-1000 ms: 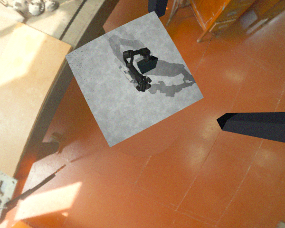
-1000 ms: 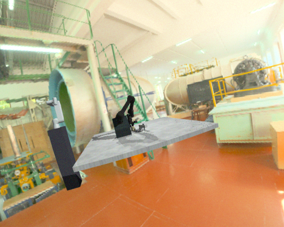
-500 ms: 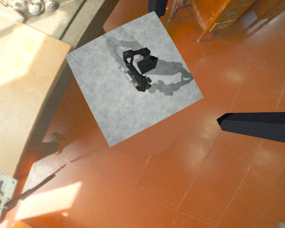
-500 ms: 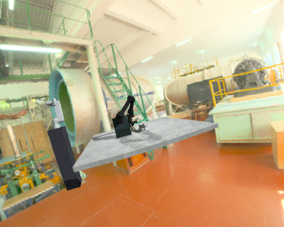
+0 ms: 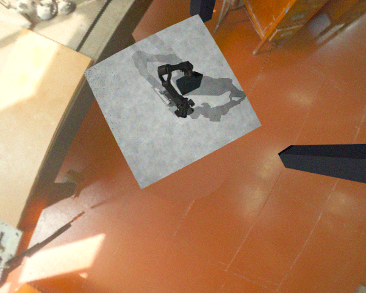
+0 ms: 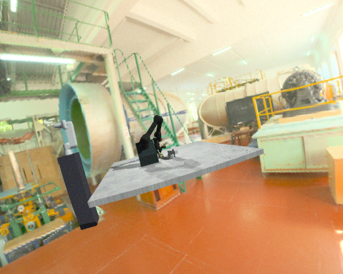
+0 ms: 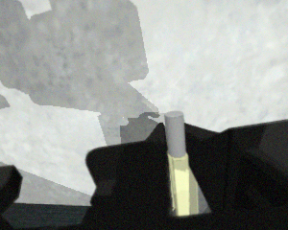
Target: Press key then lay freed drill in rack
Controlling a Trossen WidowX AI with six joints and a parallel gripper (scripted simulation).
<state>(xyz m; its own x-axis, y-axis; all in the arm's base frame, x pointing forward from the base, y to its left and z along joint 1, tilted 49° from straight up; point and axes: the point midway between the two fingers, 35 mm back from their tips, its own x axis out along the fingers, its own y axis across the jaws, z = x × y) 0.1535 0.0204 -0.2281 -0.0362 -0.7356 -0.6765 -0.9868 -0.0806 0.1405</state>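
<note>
Now: the drill 4 cm to the right of my gripper tip and 4 cm above it. Round my gripper tip: small fixture: 11 cm ahead, 20 cm to the right, 3 cm above.
</note>
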